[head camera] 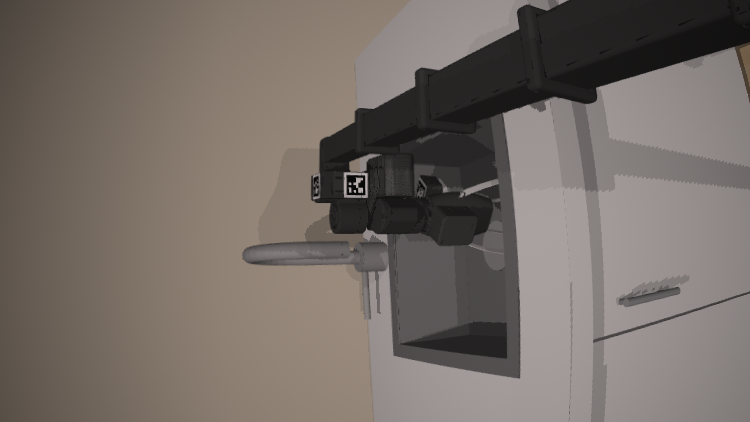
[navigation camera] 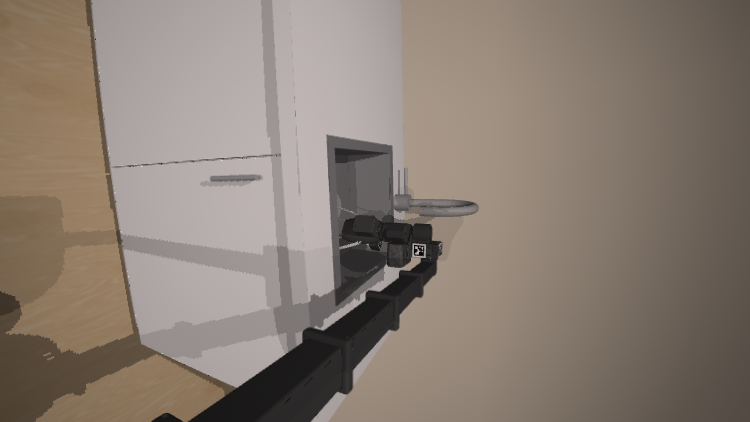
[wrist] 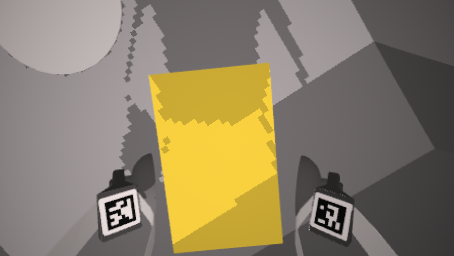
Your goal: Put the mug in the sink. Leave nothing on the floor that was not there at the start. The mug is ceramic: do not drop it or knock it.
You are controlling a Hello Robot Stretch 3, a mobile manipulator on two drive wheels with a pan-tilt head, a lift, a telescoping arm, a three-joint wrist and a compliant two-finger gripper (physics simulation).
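Places are measured from the robot's base along level axes (x left, y back, z up), in millimetres.
Pixels of known places: gripper, fingertip midpoint: [wrist: 226,175].
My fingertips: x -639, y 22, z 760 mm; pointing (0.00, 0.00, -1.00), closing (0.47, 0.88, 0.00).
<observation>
For each thing: its top centre in the pictures, then the offset to it from my fingertips. "spot": a spot on its surface instead. Level surfaces: height alone.
- yellow box-shaped thing, middle of its top: [wrist: 219,163] dy +7, dx -22, dz +45 mm
- sink floor, its level: dz +0 mm
- white counter, its level: dz +150 mm
- cabinet handle, surface spot: [head camera: 652,296] [navigation camera: 234,178] spot: dy -115, dx +208, dz -8 mm
A yellow box-shaped thing [wrist: 220,150] stands between the fingers in the wrist view, above or on the sink floor; I cannot tell if it touches. Nothing in view has a plain mug shape or handle. My gripper [wrist: 226,175] is open, with a narrow gap between each fingertip and the yellow thing's sides. In the head and navigation views the gripper reaches down into the grey sink [head camera: 513,314] [navigation camera: 330,183], and its fingertips and the yellow thing are hidden. The sink floor [wrist: 30,125] shows in the wrist view.
A pale round drain [wrist: 60,35] lies at upper left in the wrist view. A grey faucet [head camera: 298,253] [navigation camera: 448,207] stands behind the sink, close beside the wrist. The telescoping arm [head camera: 472,89] [navigation camera: 314,356] spans the white counter [head camera: 445,393] [navigation camera: 346,78]. A cabinet handle [head camera: 652,296] [navigation camera: 236,177] juts from the front.
</observation>
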